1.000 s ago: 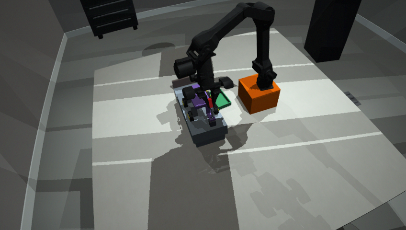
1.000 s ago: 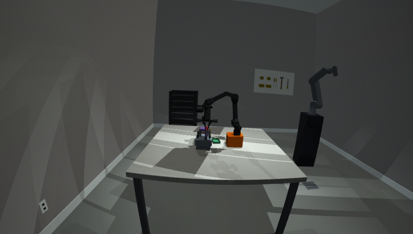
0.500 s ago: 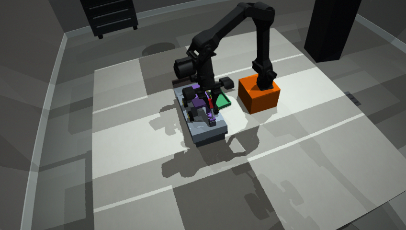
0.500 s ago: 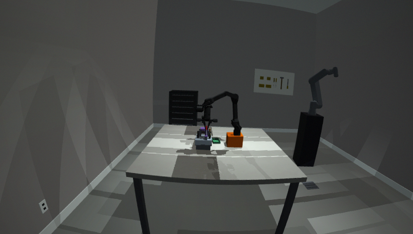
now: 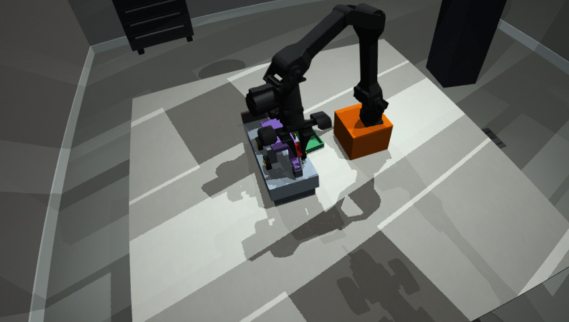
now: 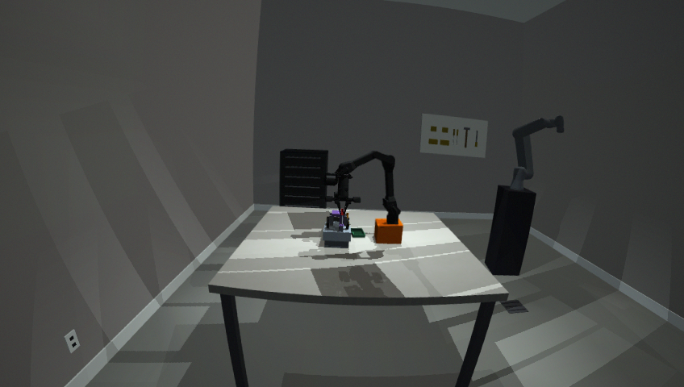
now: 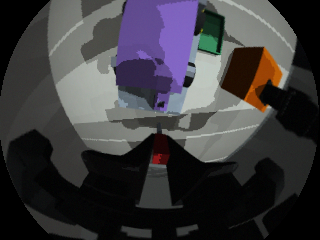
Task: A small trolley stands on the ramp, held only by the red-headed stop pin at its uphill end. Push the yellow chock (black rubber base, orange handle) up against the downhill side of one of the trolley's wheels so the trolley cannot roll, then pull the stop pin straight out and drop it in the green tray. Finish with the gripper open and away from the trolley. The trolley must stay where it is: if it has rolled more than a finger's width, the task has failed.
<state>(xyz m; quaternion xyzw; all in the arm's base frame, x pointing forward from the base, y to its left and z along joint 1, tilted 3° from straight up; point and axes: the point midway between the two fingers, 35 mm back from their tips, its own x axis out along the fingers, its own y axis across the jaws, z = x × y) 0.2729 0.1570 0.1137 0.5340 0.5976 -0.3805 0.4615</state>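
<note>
Right now my gripper tip is 70 mm past the green tray, 230 mm to the left of it and 190 mm above it. Also, from my gripper tip: grey ramp (40 mm ahead, 130 mm to the right, 130 mm below); then trolley (40 mm ahead, 120 mm to the right, 70 mm below); then red-headed stop pin (right at my gripper tip).
</note>
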